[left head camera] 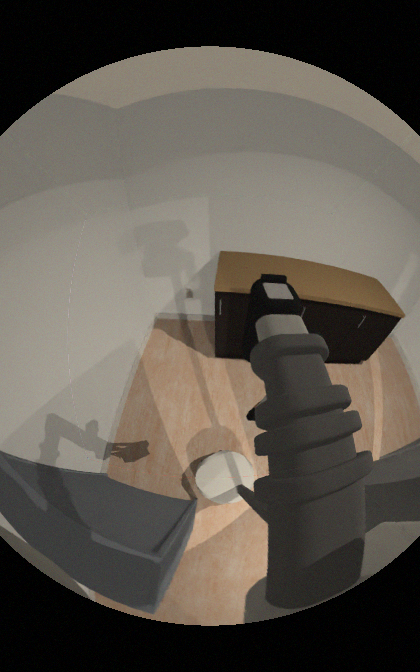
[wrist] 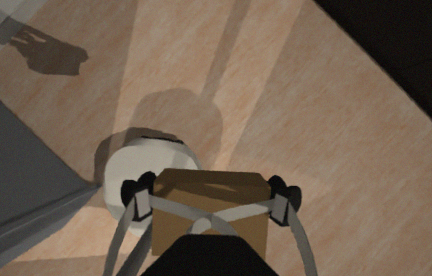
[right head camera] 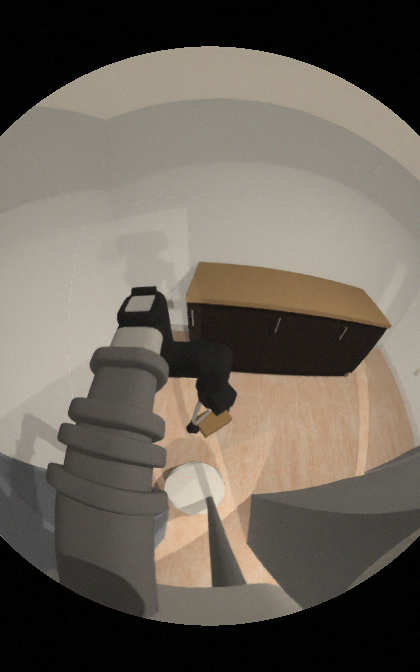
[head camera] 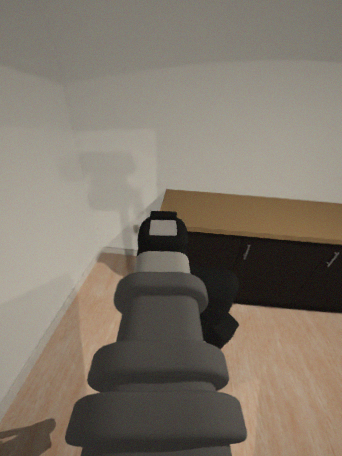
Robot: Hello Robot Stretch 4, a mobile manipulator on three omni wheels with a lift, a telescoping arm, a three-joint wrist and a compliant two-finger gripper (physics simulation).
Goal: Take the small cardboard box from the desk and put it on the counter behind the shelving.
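Frame: origin at the robot's base, x right, y ahead, z up, level; metres.
Seen in the pictures: gripper, fingertip midpoint: (wrist: pixel 211 189).
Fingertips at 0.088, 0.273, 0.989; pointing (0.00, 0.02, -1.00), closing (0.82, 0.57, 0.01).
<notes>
A point is followed by its place in that frame, as x, y, z.
The small cardboard box (right head camera: pixel 216 423) (wrist: pixel 210 230) @[0.100, 0.254, 1.034] is held between the two fingertips of my gripper (wrist: pixel 211 189) @[0.088, 0.273, 0.989], one pad against each side. In the right head camera view the box hangs above the floor, in front of the counter. The counter (head camera: pixel 250 215) @[0.643, 1.207, 0.882] (left head camera: pixel 330 285) (right head camera: pixel 280 290) has a light brown top and dark cabinet doors, and stands against the far wall. In the head camera view the gripper and box are hidden behind the wrist and arm. A dark corner at the upper right of the wrist view is the cabinet front.
A grey-blue block-like unit (left head camera: pixel 100 515) (wrist: pixel 35 175) @[-0.360, -0.187, 0.279] stands close on the left. A grey panel (right head camera: pixel 320 525) stands close on the right. My round white base (left head camera: pixel 225 477) (right head camera: pixel 195 487) (wrist: pixel 145 165) @[-0.072, 0.060, 0.187] is between them. A wall (head camera: pixel 35 200) @[-0.865, 1.161, 0.985] runs along the left.
</notes>
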